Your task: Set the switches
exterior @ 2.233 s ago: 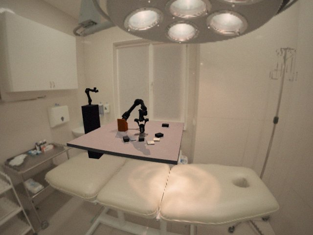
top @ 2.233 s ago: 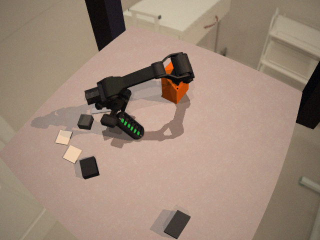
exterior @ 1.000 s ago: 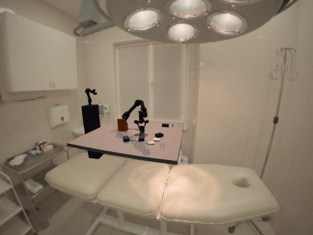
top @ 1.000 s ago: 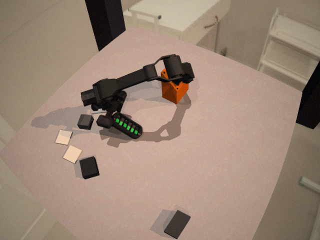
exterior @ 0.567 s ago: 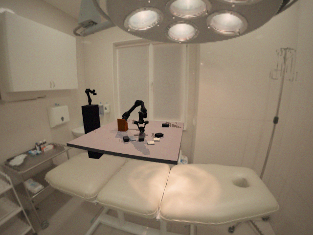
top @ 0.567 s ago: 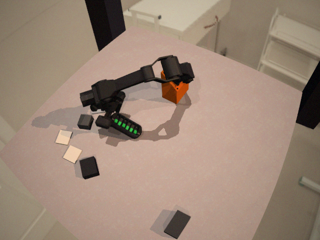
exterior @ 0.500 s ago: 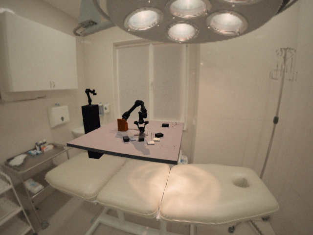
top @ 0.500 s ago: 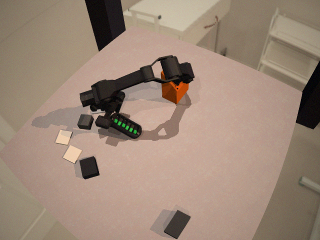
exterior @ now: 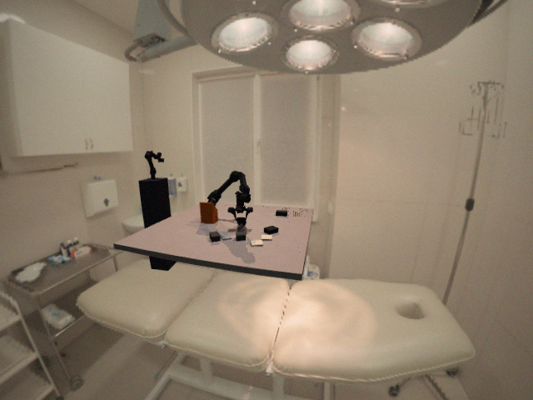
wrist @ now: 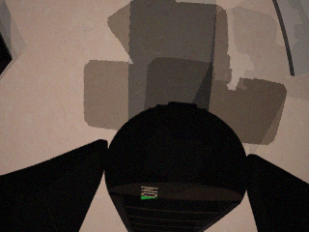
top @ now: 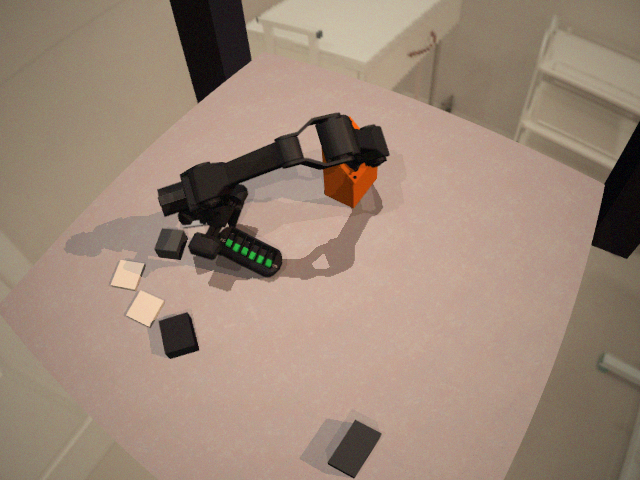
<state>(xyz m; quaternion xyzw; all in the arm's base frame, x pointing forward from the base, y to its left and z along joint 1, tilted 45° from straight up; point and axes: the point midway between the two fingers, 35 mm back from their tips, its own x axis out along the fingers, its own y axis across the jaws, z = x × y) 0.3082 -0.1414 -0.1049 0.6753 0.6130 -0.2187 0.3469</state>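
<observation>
Right now the grey plate is 140 mm to the right of my gripper tip, 90 mm behind it and 80 mm below it. The rest, counted from my gripper tip: small dark cube: 170 mm to the right, 60 mm below, 30 mm ahead.
</observation>
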